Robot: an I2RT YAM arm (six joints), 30 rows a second.
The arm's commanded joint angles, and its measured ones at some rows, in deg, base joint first. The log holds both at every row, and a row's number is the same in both.
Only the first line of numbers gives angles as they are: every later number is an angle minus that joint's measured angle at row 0.
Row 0, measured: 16.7 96.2 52.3 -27.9 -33.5 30.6
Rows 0 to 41, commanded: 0.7 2.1 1.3 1.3 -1.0 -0.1; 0.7 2.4 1.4 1.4 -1.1 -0.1; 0.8 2.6 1.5 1.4 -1.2 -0.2; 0.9 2.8 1.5 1.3 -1.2 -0.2; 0.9 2.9 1.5 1.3 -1.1 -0.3; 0.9 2.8 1.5 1.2 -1.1 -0.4; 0.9 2.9 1.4 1.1 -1.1 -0.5; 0.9 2.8 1.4 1.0 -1.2 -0.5; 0.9 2.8 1.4 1.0 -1.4 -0.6; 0.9 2.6 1.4 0.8 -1.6 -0.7; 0.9 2.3 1.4 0.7 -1.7 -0.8; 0.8 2.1 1.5 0.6 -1.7 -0.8; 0.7 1.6 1.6 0.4 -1.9 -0.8; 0.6 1.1 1.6 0.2 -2.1 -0.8; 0.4 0.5 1.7 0.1 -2.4 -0.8; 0.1 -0.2 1.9 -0.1 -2.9 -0.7; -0.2 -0.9 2.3 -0.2 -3.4 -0.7; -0.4 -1.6 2.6 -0.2 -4.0 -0.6; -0.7 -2.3 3.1 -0.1 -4.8 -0.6; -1.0 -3.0 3.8 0.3 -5.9 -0.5; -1.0 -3.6 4.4 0.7 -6.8 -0.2; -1.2 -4.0 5.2 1.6 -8.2 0.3; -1.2 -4.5 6.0 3.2 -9.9 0.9; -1.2 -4.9 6.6 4.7 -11.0 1.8; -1.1 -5.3 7.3 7.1 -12.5 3.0; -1.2 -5.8 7.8 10.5 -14.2 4.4; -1.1 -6.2 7.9 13.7 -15.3 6.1; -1.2 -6.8 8.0 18.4 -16.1 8.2; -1.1 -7.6 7.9 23.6 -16.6 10.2; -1.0 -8.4 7.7 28.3 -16.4 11.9; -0.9 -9.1 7.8 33.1 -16.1 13.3; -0.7 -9.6 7.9 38.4 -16.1 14.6; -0.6 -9.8 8.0 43.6 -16.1 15.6; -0.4 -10.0 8.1 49.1 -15.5 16.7; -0.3 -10.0 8.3 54.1 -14.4 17.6; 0.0 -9.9 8.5 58.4 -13.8 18.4; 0.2 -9.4 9.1 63.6 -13.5 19.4; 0.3 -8.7 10.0 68.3 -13.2 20.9; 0.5 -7.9 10.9 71.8 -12.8 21.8; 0.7 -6.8 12.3 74.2 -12.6 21.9; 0.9 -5.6 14.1 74.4 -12.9 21.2; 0.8 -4.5 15.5 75.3 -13.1 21.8
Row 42, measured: 0.4 -6.5 11.5 60.0 -13.2 19.1
